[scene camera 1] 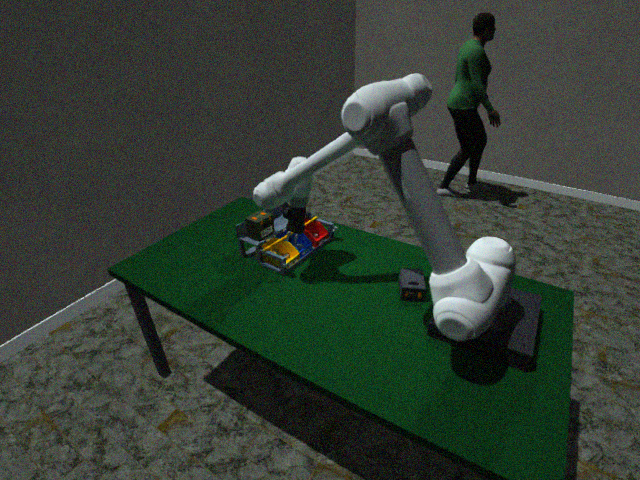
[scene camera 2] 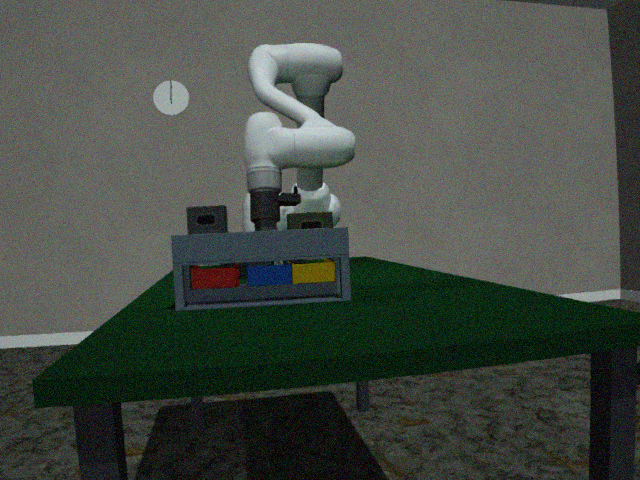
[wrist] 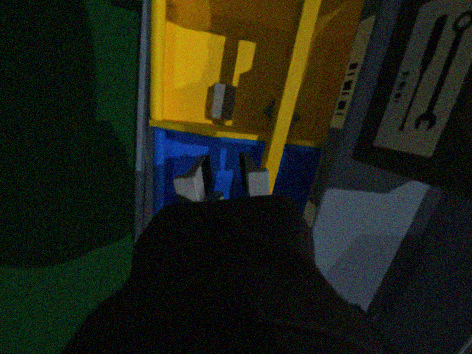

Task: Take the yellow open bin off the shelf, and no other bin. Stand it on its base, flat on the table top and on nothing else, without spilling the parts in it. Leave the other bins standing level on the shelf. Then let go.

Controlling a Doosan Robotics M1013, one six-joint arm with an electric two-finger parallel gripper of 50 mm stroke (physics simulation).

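Frame: origin at the arm's base, x left, y back, z up, level; millimetres.
Seen in the pictures: gripper, fingertip midpoint: (scene camera 1: 291, 244) (wrist: 225, 166).
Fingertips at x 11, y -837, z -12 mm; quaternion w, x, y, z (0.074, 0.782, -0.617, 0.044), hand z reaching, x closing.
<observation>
A point is followed by its place in that frame.
The yellow open bin (scene camera 1: 279, 251) {y -887, x 44, z -52 mm} (scene camera 2: 313, 272) {y -940, x 91, z -7 mm} (wrist: 192, 62) {y -801, x 93, z -57 mm} stands in the shelf (scene camera 2: 258, 245) {y -1027, x -35, z 65 mm} (wrist: 141, 90) {y -761, x 62, z -45 mm}, at the end of the row. A grey block (wrist: 223, 101) {y -832, x 64, z -42 mm} and a dark part lie in it. The blue bin (scene camera 1: 301, 241) {y -836, x -59, z -33 mm} (scene camera 2: 269, 274) {y -946, x -12, z -6 mm} (wrist: 172, 150) {y -789, x 10, z -57 mm} is against it; the red bin (scene camera 1: 315, 232) {y -843, x -183, z -45 mm} (scene camera 2: 215, 276) {y -935, x -136, z -4 mm} stands beyond, a narrow gap away from the blue one. My gripper (wrist: 225, 166) {y -837, x 11, z -12 mm} is partly open and empty, pointing down over the blue bin. Its fingertips are hidden behind the shelf in scene camera 2.
A yellow bar (wrist: 290, 95) {y -863, x 70, z 29 mm} (scene camera 1: 311, 220) {y -852, x -165, z 28 mm} runs above the bins, close beside my right finger in the wrist view. A toolbox (scene camera 1: 259, 224) {y -914, x 127, z 121 mm} (scene camera 2: 310, 220) {y -994, x 84, z 114 mm} and a dark case (scene camera 2: 206, 219) {y -982, x -145, z 127 mm} are on the shelf's top. A grey box (scene camera 1: 412, 285) {y -254, x 9, z 0 mm} stands on the green table (scene camera 1: 330, 330) {y -421, x 323, z -66 mm} near the arm's base.
</observation>
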